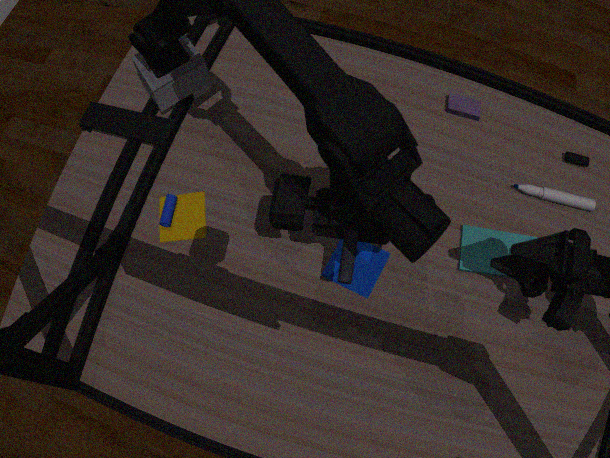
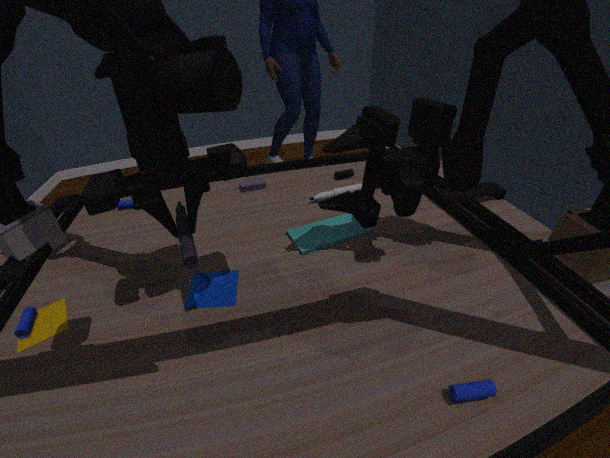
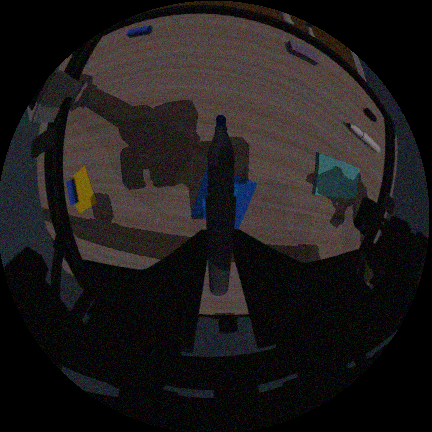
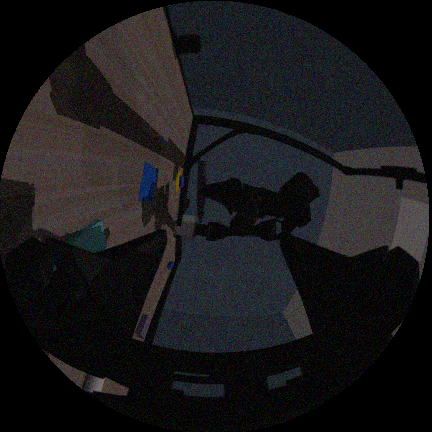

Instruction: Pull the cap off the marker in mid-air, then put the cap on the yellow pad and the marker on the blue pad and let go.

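Where they show: left gripper, between the fingertips: [image 1: 351, 236] [image 2: 185, 234] [image 3: 219, 234] [image 4: 198, 189]; right gripper, between the fingertips: [image 1: 500, 255] [image 2: 321, 179] [image 3: 380, 243] [image 4: 225, 237]; left arm's base, origin of its link: [image 1: 166, 58] [image 2: 15, 214] [image 4: 194, 228]; right arm's base, origin of its link: [image 2: 604, 223] [image 3: 373, 275].
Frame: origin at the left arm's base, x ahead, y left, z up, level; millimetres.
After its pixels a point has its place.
A dark grey marker [image 1: 346, 269] {y 25, x 466, z 29 mm} [image 2: 186, 242] {y 33, x 458, z 30 mm} [image 3: 220, 195] {y 78, x 409, z 34 mm} with its blue nib bare is held roughly level in my left gripper [image 1: 350, 244] {y 57, x 432, z 19 mm} [image 2: 184, 231] {y 57, x 432, z 19 mm} [image 3: 219, 234] {y 57, x 432, z 19 mm}, which is shut on it. It hangs above the table, over or beside the blue pad [image 1: 371, 277] {y 72, x 473, z -87 mm} [image 2: 223, 290] {y 67, x 463, z -87 mm} [image 3: 245, 200] {y 86, x 469, z -87 mm}; a shadow falls on part of that pad. A blue cap [image 1: 168, 210] {y -123, x 219, z -69 mm} [image 2: 26, 322] {y -124, x 226, z -72 mm} [image 3: 72, 192] {y -118, x 222, z -74 mm} lies on the left edge of the yellow pad [image 1: 192, 212] {y -92, x 237, z -87 mm} [image 2: 52, 322] {y -100, x 247, z -87 mm} [image 3: 85, 184] {y -87, x 241, z -87 mm}. My right gripper [image 1: 525, 292] [image 2: 324, 175] {y 193, x 576, z 57 mm} is open and empty, near the teal pad.
A teal pad [image 1: 475, 234] {y 245, x 517, z -80 mm} [image 2: 320, 234] {y 246, x 557, z -80 mm} [image 3: 337, 175] {y 259, x 555, z -80 mm}, a white marker [image 1: 565, 198] {y 426, x 570, z -67 mm} [image 2: 332, 192] {y 393, x 535, z -70 mm}, a black cylinder [image 1: 576, 159] {y 506, x 531, z -69 mm} [image 2: 343, 174] {y 502, x 532, z -73 mm} and a purple block [image 1: 464, 107] {y 383, x 335, z -72 mm} [image 2: 252, 185] {y 374, x 339, z -74 mm} lie on the table. Further blue cylinders [image 2: 472, 391] {y 14, x 811, z -68 mm} [image 2: 126, 204] {y 195, x 88, z -73 mm} lie near and far. Black frame rails border it.
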